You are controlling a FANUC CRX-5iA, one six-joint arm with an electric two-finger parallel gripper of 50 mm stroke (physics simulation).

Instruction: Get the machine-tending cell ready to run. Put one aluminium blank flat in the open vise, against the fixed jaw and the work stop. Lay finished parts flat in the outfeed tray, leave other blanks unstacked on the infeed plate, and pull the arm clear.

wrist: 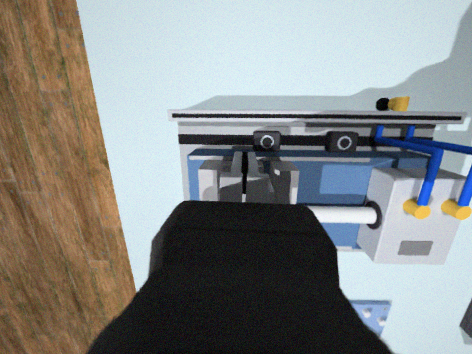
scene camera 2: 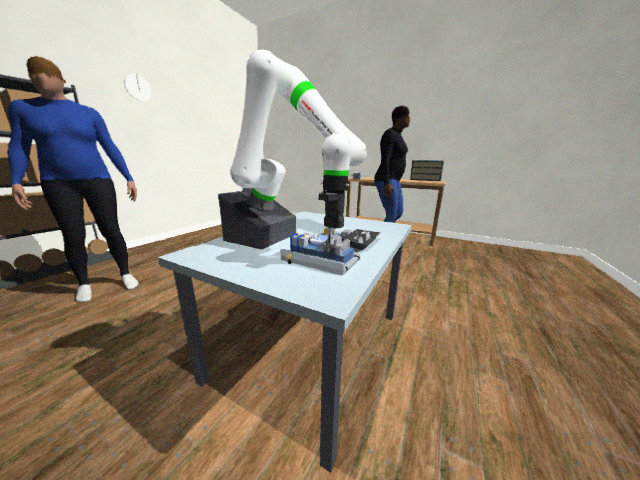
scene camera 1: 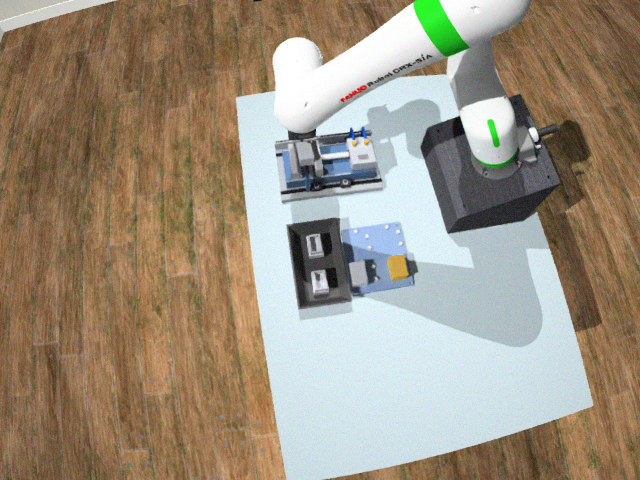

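Seen in the pictures: gripper, between the fingertips: (wrist: 244, 164) (scene camera 2: 330, 243) (scene camera 1: 301, 138); arm's base, origin of its link: (scene camera 2: 260, 204) (scene camera 1: 497, 156).
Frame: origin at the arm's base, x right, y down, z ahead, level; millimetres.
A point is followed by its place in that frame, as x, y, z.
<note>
The gripper (scene camera 2: 331, 233) {168, 83, 526} (wrist: 244, 161) {168, 83, 526} is shut with its fingers together, pointing down over the vise's jaw gap. A grey blank (scene camera 1: 305, 153) {108, 70, 521} lies between the jaws of the vise (scene camera 1: 338, 167) {83, 126, 430} (scene camera 2: 315, 250) {165, 128, 456} (wrist: 320, 235); the fingers and gripper body hide it in the wrist view. Its contact with the fixed jaw and work stop cannot be judged. Two grey parts with pockets (scene camera 1: 314, 245) {-134, 153, 529} (scene camera 1: 320, 283) {-242, 153, 528} lie apart in the black outfeed tray (scene camera 1: 293, 268) {-194, 144, 593}. Another grey blank (scene camera 1: 358, 272) {-229, 142, 425} lies unstacked on the blue infeed plate (scene camera 1: 381, 238) {-130, 177, 339} (wrist: 372, 304) {-87, 179, 308}.
An orange block (scene camera 1: 398, 267) {-231, 142, 317} sits on the infeed plate's right part, among small white pins. Blue hoses (wrist: 431, 175) {165, 76, 380} rise from the vise's cylinder end. The dark robot base (scene camera 1: 496, 201) {-126, 22, 37} (scene camera 2: 258, 227) {162, 76, 137} stands right of the vise in the first scene view. Two people stand beyond the table.
</note>
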